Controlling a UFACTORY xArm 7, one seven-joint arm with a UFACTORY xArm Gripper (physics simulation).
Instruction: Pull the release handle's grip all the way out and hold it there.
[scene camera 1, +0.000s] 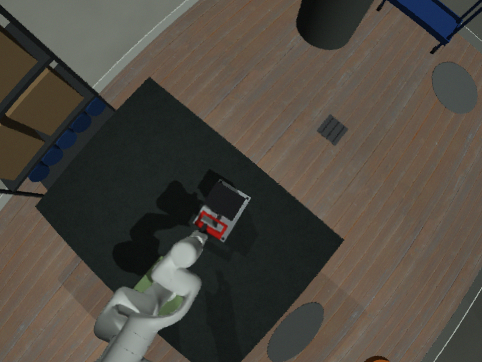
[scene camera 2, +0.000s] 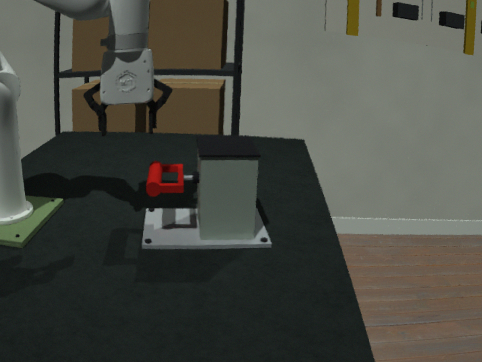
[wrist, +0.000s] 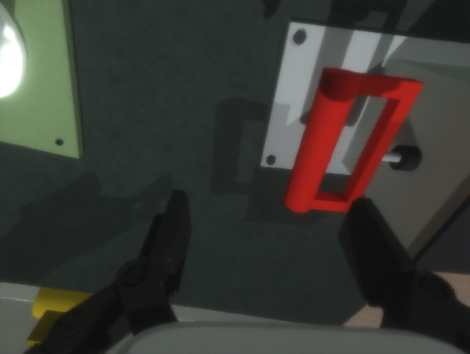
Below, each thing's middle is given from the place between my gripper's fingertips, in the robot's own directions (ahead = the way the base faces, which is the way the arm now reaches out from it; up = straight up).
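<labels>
My gripper 190 mm above the light base plate (scene camera 2: 164, 228), 150 mm short of it.
</labels>
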